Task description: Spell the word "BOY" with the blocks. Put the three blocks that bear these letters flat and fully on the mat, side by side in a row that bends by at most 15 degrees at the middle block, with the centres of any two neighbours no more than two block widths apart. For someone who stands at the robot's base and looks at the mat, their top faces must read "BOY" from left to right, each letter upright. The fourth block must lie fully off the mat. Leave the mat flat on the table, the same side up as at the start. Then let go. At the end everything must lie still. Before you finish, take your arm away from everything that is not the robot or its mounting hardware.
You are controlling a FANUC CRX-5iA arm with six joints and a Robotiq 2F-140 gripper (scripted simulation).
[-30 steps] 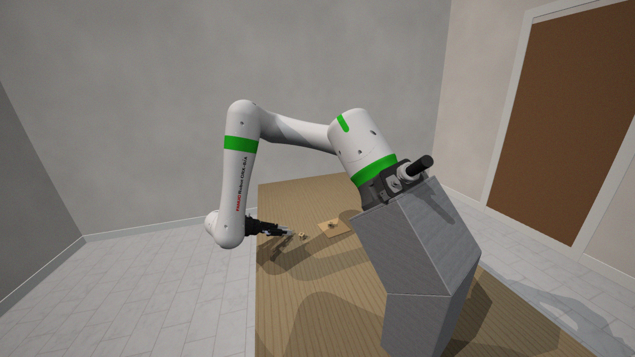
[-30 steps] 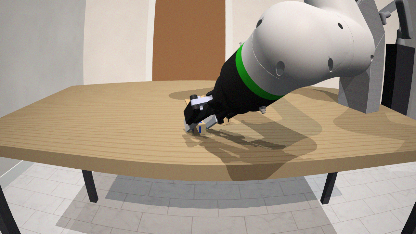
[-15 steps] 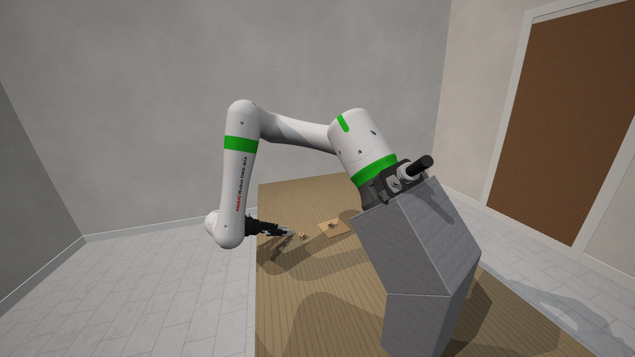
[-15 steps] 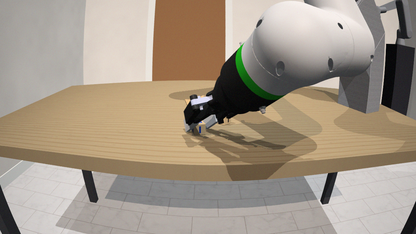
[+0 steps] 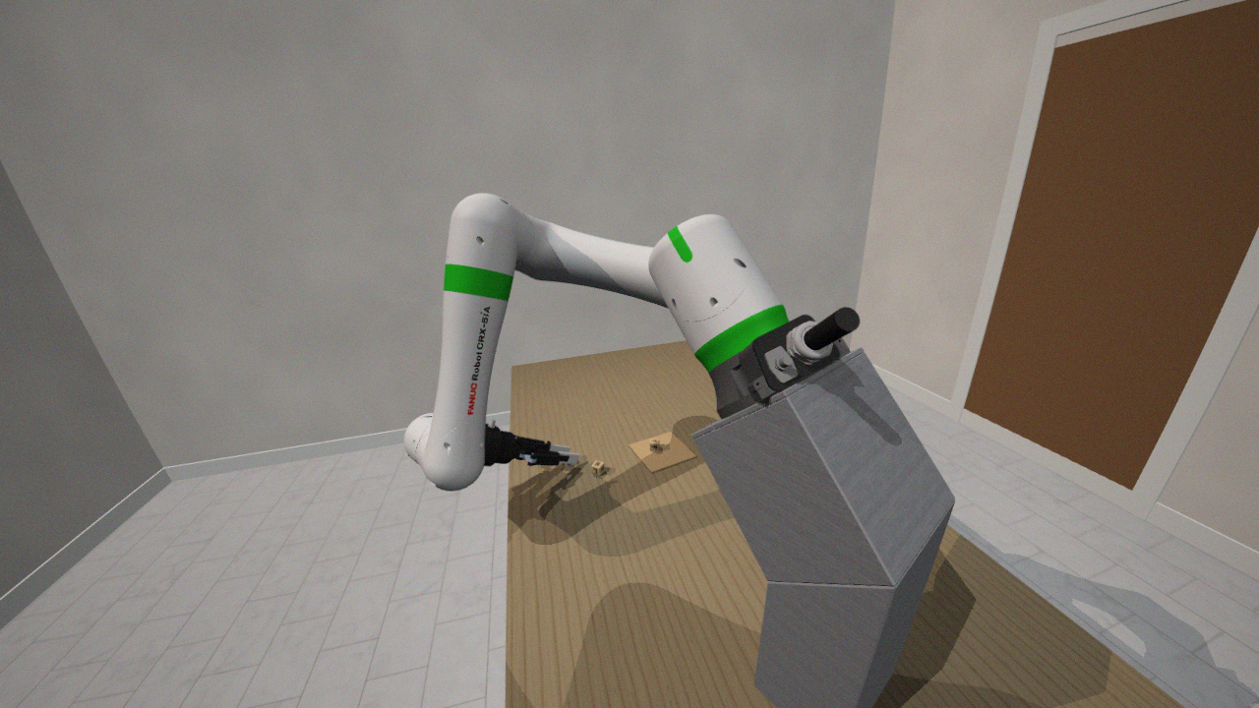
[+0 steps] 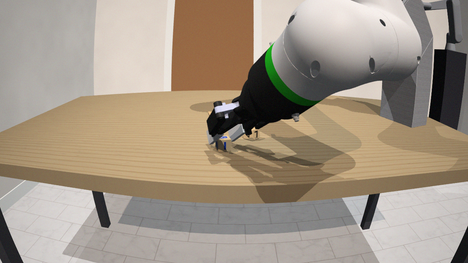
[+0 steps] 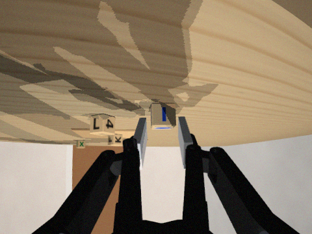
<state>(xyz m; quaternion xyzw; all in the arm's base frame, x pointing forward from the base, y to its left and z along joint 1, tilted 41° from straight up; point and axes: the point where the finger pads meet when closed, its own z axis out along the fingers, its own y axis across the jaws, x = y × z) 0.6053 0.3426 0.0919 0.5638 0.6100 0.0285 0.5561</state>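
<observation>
Now: the block 30 mm below my hand, 10 mm to the right of it and 10 mm ahead of it. The rest, counted from my hand: tan mat (270 mm to the right, 40 mm below, 30 mm ahead).
</observation>
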